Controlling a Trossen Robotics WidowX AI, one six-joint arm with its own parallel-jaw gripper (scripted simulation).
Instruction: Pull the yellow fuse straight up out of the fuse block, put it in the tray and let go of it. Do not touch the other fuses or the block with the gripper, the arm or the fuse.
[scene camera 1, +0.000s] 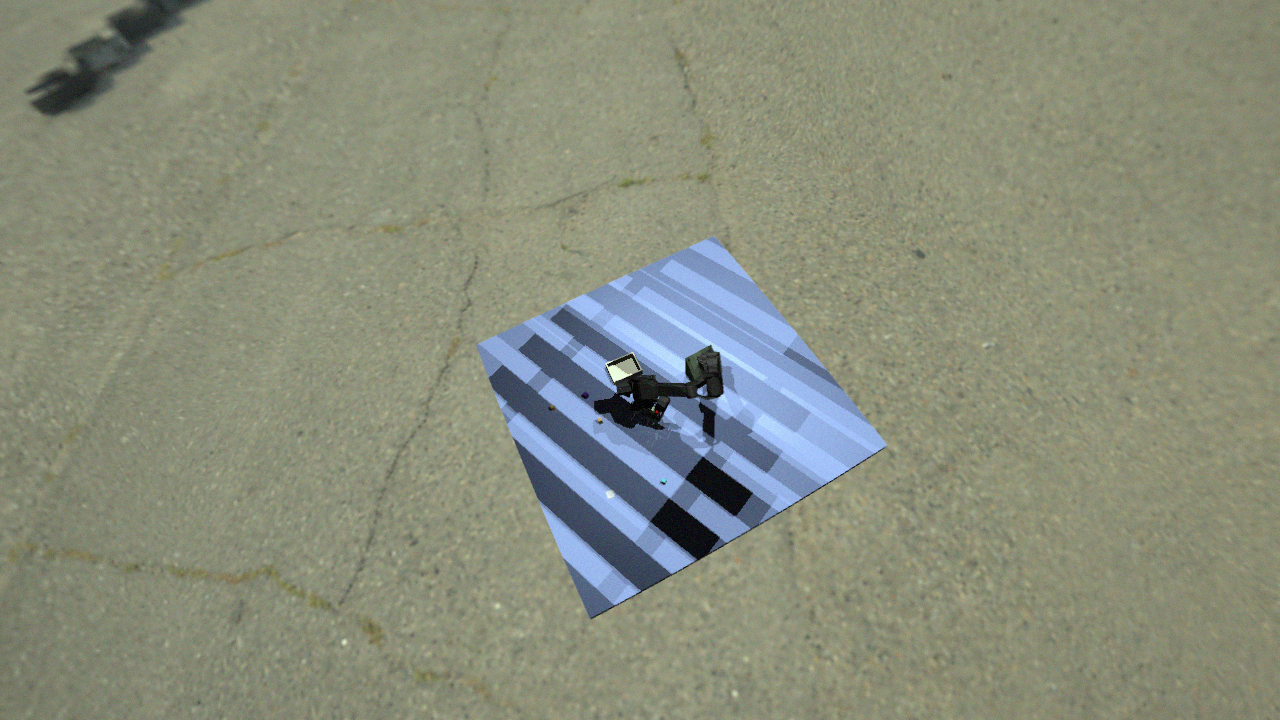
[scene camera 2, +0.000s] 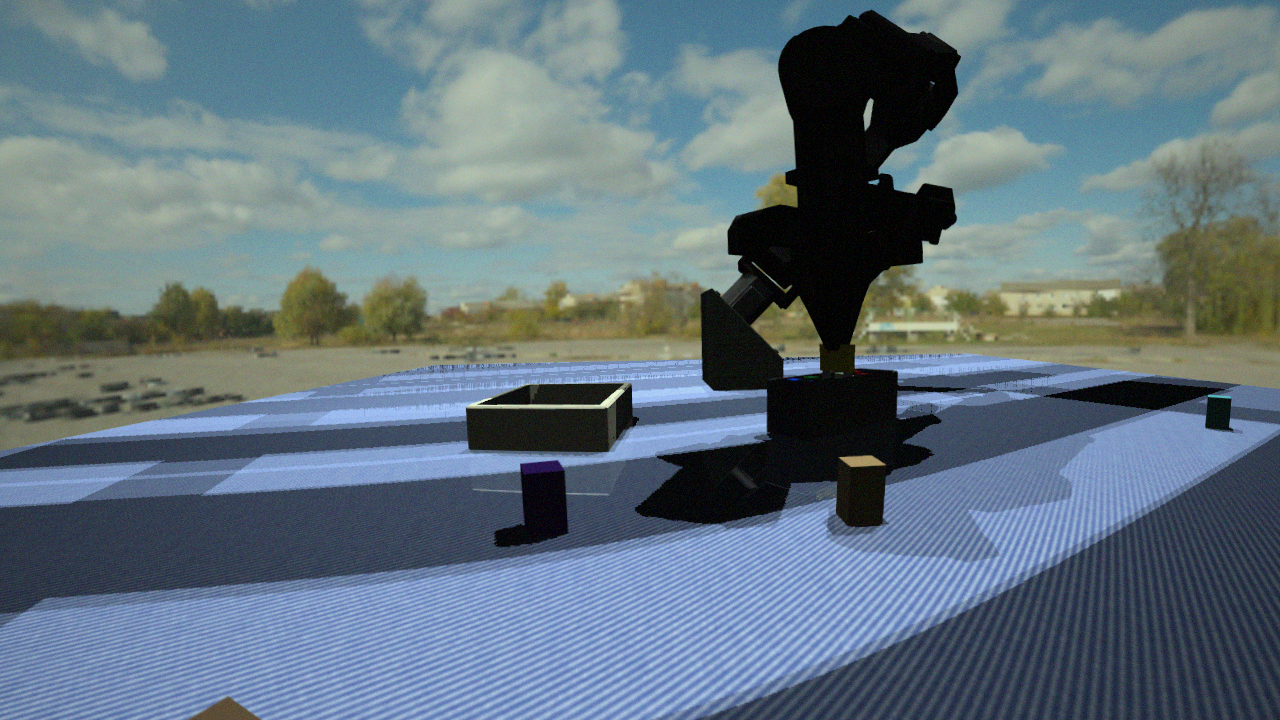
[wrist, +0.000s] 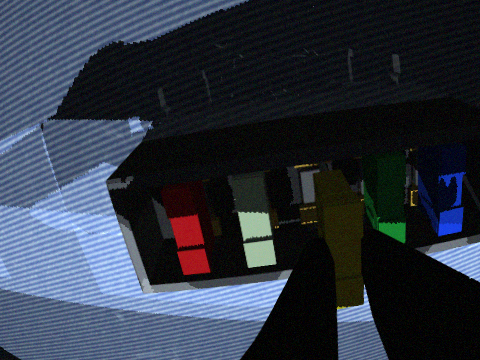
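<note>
Yellow fuse: held by my gripper (scene camera 2: 837, 350) (wrist: 342, 250). The tray is visible at (scene camera 2: 577, 417) and (scene camera 1: 627, 366). A tan block (scene camera 2: 861, 480) is in sight; in the wrist view the block is out of frame. A pale fuse (wrist: 251, 199) and a blue fuse (wrist: 440, 168) are visible. So is a green fuse (wrist: 383, 175), but scene camera 1 does not show it, hidden by my gripper.
</note>
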